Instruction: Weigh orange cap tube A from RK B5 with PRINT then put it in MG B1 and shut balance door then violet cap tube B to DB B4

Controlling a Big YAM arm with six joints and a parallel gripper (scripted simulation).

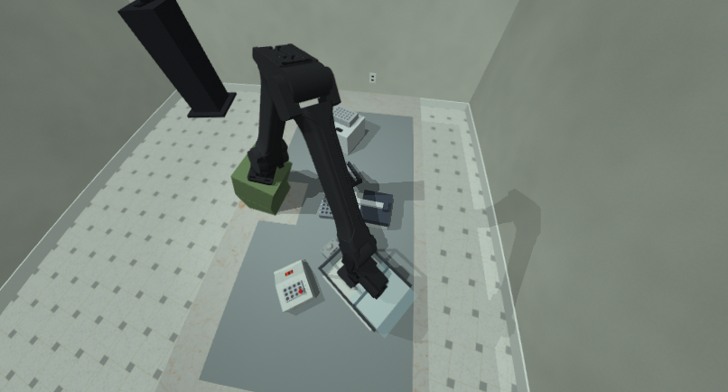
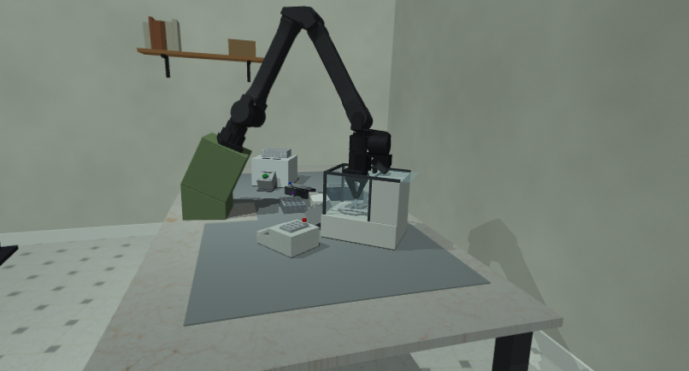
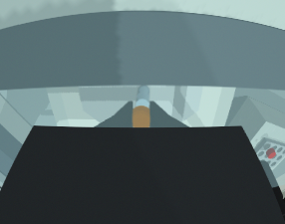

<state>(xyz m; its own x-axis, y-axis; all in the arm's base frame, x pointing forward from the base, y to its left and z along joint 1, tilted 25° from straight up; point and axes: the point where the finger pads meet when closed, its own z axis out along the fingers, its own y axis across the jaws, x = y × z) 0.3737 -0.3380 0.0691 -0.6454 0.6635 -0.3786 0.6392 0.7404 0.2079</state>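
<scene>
Now: the balance pan 50 mm below my hand. Round my hand: balance door 60 mm ahead, 60 mm to the right, 90 mm above; then red-capped tube 190 mm behind, 60 mm to the right, 60 mm below; then dry block DB 240 mm behind, 30 mm to the right, 90 mm below.
</scene>
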